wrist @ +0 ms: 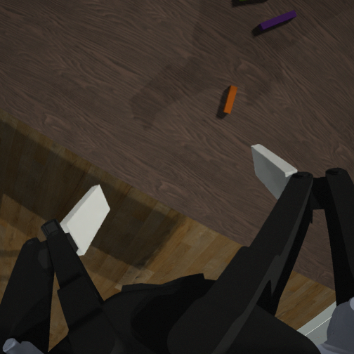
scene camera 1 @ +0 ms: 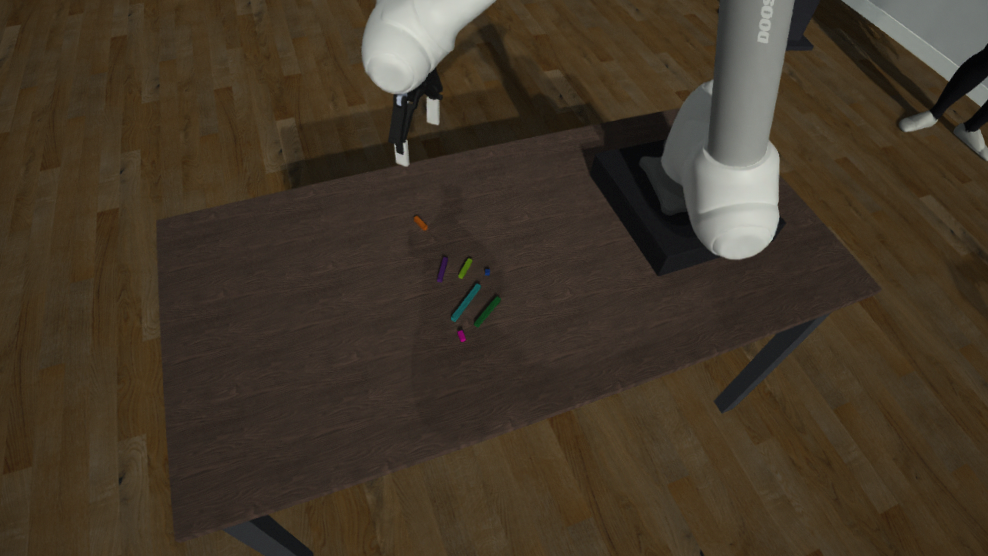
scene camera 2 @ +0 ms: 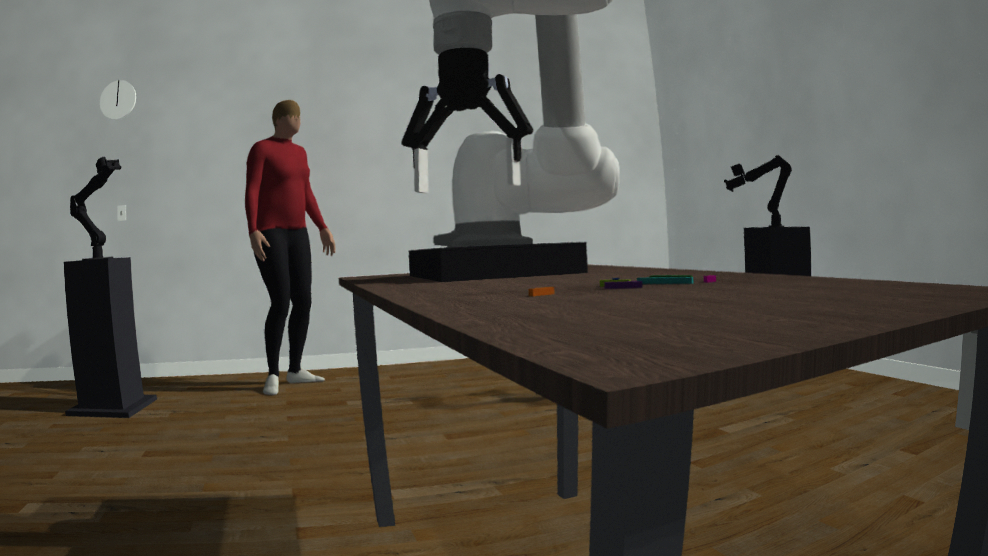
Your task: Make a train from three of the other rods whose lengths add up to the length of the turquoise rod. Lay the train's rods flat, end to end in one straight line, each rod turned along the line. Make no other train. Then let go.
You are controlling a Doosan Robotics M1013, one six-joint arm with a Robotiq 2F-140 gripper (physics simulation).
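Places are measured from the arm's base along level axes (x ahead, y left, z up), in centimetres.
Pixels of known places: gripper, fingertip midpoint: (scene camera 1: pixel 418 142) (scene camera 2: pixel 466 188); arm's base, origin of the base link: (scene camera 2: pixel 488 246).
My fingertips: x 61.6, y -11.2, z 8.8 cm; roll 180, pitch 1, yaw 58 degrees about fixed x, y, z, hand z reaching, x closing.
Observation:
For each thing: its middle in the pictures, then the offset to it from my fingertips. Level surfaces: height alone.
- turquoise rod, body centre: (scene camera 2: pixel 665 280) (scene camera 1: pixel 466 302) dx -5.8, dy +32.7, dz -15.1 cm
- dark green rod, body centre: (scene camera 2: pixel 671 278) (scene camera 1: pixel 487 311) dx -9.7, dy +35.6, dz -15.1 cm
- magenta rod, body centre: (scene camera 2: pixel 709 278) (scene camera 1: pixel 461 336) dx -3.6, dy +40.5, dz -15.1 cm
- purple rod, body centre: (scene camera 2: pixel 623 284) (scene camera 1: pixel 442 269) dx -2.1, dy +23.7, dz -15.1 cm
- lime rod, body centre: (scene camera 2: pixel 615 283) (scene camera 1: pixel 465 268) dx -7.0, dy +24.0, dz -15.1 cm
- small blue rod, body centre: (scene camera 1: pixel 487 272) dx -11.5, dy +25.7, dz -15.1 cm
- orange rod, body centre: (scene camera 2: pixel 541 291) (scene camera 1: pixel 420 223) dx +1.2, dy +10.0, dz -15.1 cm
- table, its level: dz -15.6 cm
The turquoise rod (scene camera 1: pixel 465 302) (scene camera 2: pixel 665 280) lies flat, with the dark green rod (scene camera 1: pixel 487 311) beside it, apart. The magenta rod (scene camera 1: pixel 461 335) (scene camera 2: pixel 709 279) lies near their lower ends in scene camera 1. The purple rod (scene camera 1: pixel 442 269) (scene camera 2: pixel 623 284) (wrist: pixel 278 20), the lime rod (scene camera 1: pixel 465 268) and the small blue rod (scene camera 1: pixel 487 271) lie above them, all apart. The orange rod (scene camera 1: pixel 420 222) (scene camera 2: pixel 541 291) (wrist: pixel 230 100) lies alone nearer the table's far edge. My gripper (scene camera 1: pixel 417 138) (scene camera 2: pixel 468 179) (wrist: pixel 175 179) is open and empty, high above the far edge, beyond the orange rod.
The table (scene camera 1: pixel 276 387) (scene camera 2: pixel 760 331) (wrist: pixel 75 65) carries the arm's black base block (scene camera 1: pixel 639 228) (scene camera 2: pixel 497 261). A person in a red top (scene camera 2: pixel 284 183) stands behind the table. Two small black arms on pedestals (scene camera 2: pixel 100 331) (scene camera 2: pixel 777 250) stand at the sides.

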